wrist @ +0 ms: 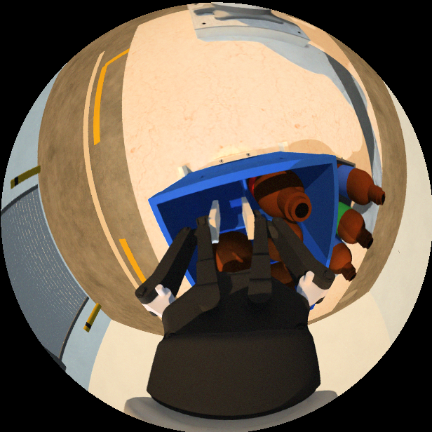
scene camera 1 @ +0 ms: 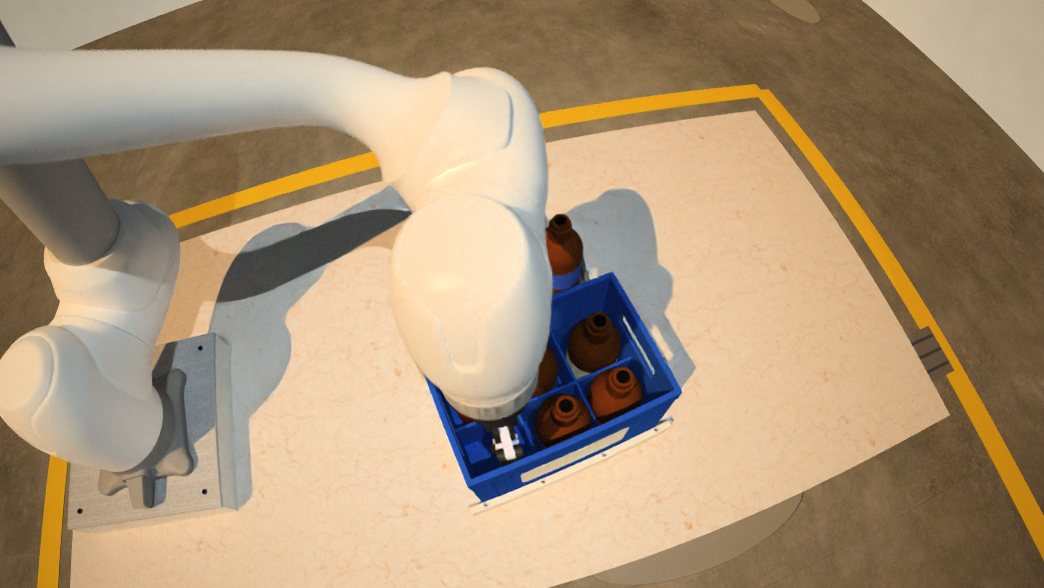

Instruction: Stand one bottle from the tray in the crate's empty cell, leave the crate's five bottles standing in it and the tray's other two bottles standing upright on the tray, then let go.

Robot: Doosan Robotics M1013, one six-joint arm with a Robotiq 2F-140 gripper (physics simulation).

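Places are measured from the arm's base along level axes (x ahead, y left, z up), in centimetres.
Pixels of known places: arm's base, link origin: (scene camera 1: pixel 144 432).
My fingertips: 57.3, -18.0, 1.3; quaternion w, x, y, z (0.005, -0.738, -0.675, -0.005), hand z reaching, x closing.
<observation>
Ahead of a thing's pixels: the offset from my fingertips to its top centre, as dx, dy, dz. "pt": to the spot under its first point. Level surfaces: height alone.
The blue crate {pt -2.1, -6.5, +3.2} (scene camera 1: pixel 504 482) (wrist: pixel 175 194) holds brown bottles. Bottles {+7.8, -1.2, +8.6} (scene camera 1: pixel 563 422) {+15.7, -0.4, +8.6} (scene camera 1: pixel 615 394) {+16.1, +7.7, +8.6} (scene camera 1: pixel 593 352) stand in the scene view; others are partly behind the arm. A red-banded bottle (wrist: pixel 279 192) stands beside the empty cell in the wrist view, and another bottle (wrist: pixel 233 252) shows behind the fingers. My gripper (scene camera 1: pixel 505 443) (wrist: pixel 230 207) is open, with nothing between its fingertips, at the empty corner cell; how deep they reach is unclear. A blue-banded bottle {+17.7, +24.5, +8.3} (scene camera 1: pixel 564 252) (wrist: pixel 364 186), a green-banded bottle (wrist: pixel 353 226) and a third bottle (wrist: pixel 342 259) stand upright on the mostly hidden tray.
The robot's base plate (scene camera 1: pixel 186 438) (wrist: pixel 240 34) lies left of the crate in the scene view. Pale strips with screws {pt +7.6, -6.5, -4.7} (scene camera 1: pixel 573 467) run along the crate's front foot. The arm covers the crate's back left part. The pale table top {dz -7.7} (scene camera 1: pixel 767 292) (wrist: pixel 225 100) surrounds the crate.
</observation>
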